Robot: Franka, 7 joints.
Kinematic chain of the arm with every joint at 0, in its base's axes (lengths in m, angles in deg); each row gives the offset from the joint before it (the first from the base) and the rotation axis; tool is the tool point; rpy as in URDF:
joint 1: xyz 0 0 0.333 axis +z
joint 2: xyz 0 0 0 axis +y
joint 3: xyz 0 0 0.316 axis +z
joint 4: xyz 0.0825 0 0 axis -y
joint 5: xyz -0.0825 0 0.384 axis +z
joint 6: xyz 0 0 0 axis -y
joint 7: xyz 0.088 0 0 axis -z
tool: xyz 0 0 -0.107 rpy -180 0 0
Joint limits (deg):
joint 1: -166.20..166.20
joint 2: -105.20..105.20
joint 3: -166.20..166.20
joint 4: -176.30..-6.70
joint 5: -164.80..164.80
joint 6: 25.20..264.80
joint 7: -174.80..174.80
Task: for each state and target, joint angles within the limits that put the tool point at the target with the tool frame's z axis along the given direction. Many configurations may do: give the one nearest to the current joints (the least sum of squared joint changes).
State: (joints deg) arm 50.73 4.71 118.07 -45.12 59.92 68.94 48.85
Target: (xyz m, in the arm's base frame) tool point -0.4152 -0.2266 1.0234 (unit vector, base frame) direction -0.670 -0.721 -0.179
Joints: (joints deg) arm 55.84 -18.71 118.12 -27.83 59.98 113.76 48.85
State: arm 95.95 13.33 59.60 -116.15 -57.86 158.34 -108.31
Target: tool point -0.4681 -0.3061 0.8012 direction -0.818 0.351 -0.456
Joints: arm 127.64 -13.49 78.34 -79.39 -37.44 115.55 -108.31
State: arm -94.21 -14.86 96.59 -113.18 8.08 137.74 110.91
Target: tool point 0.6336 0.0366 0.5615 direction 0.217 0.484 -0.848
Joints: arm -62.20 24.71 75.77 -93.07 3.04 117.83 110.91
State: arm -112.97 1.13 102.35 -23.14 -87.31 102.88 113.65
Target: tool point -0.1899 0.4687 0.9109 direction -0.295 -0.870 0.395
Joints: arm -70.57 -50.06 77.97 -6.81 -112.36 69.82 113.65
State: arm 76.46 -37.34 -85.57 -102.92 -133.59 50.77 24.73
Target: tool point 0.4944 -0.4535 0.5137 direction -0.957 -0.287 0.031
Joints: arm 117.69 -58.22 -112.75 -60.99 -141.94 25.20 24.73
